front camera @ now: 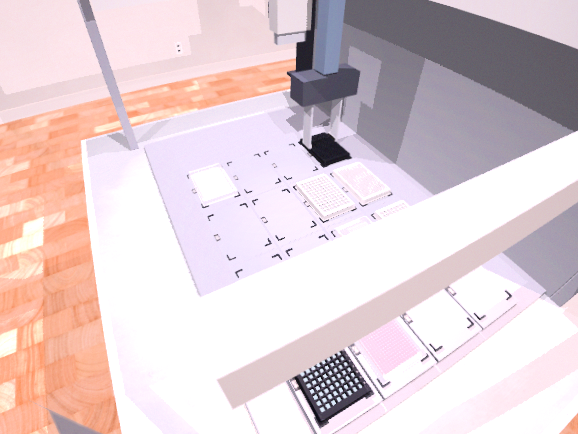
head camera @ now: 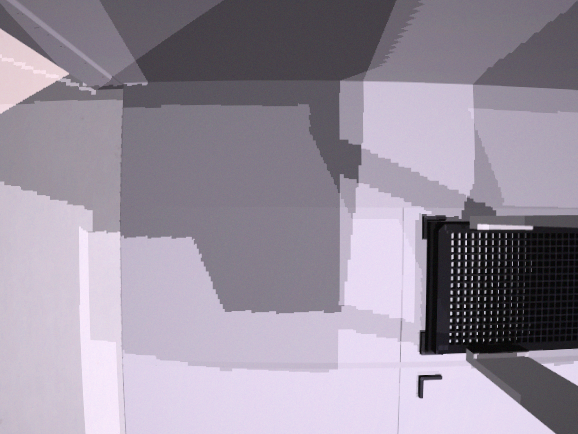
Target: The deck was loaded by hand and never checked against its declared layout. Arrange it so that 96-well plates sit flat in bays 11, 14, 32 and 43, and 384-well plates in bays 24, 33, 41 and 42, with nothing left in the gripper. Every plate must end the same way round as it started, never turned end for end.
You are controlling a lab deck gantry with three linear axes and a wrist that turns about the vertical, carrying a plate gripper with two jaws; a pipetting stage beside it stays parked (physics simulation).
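Where they show: gripper, between the fingertips: (front camera: 320,141) (head camera: 495,288); robot's base, origin of its link: (front camera: 188,176).
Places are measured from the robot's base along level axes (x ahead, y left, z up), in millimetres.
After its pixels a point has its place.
My gripper (front camera: 321,141) @[x 40, y 364, z 14 mm] (head camera: 500,290) @[x 40, y 364, z 14 mm] stands at the black 384-well plate (front camera: 327,151) @[x 87, y 358, z 12 mm] (head camera: 490,290) @[x 37, y 363, z 14 mm] in bay 41 at the back right. Its two jaws stand along the plate's long sides, nearer the plate's outer end. Whether they press on it is too fine to tell. The black plate lies flat at its corner marks. A pinkish-white plate (front camera: 362,182) @[x 238, y 360, z 14 mm] and a white plate with round wells (front camera: 325,196) @[x 238, y 254, z 13 mm] sit in front of it. A pale plate (front camera: 214,184) @[x 75, y 45, z 10 mm] sits at the left. A black plate with large wells (front camera: 334,384) @[x 587, y 43, z 29 mm] and a pink fine-well plate (front camera: 390,348) @[x 585, y 146, z 29 mm] sit at the near end.
A white beam (front camera: 400,270) @[x 631, y -9, z 400 mm] crosses the front view and hides part of the deck. Two plates, one pale (front camera: 352,227) @[x 344, y 252, z 12 mm] and one white (front camera: 395,210) @[x 348, y 367, z 13 mm], show partly behind it. The parked pipetting stage (front camera: 290,20) hangs beside the gripper column. A grey wall (front camera: 430,125) @[x 270, y 500, z 151 mm] borders the deck on the right.
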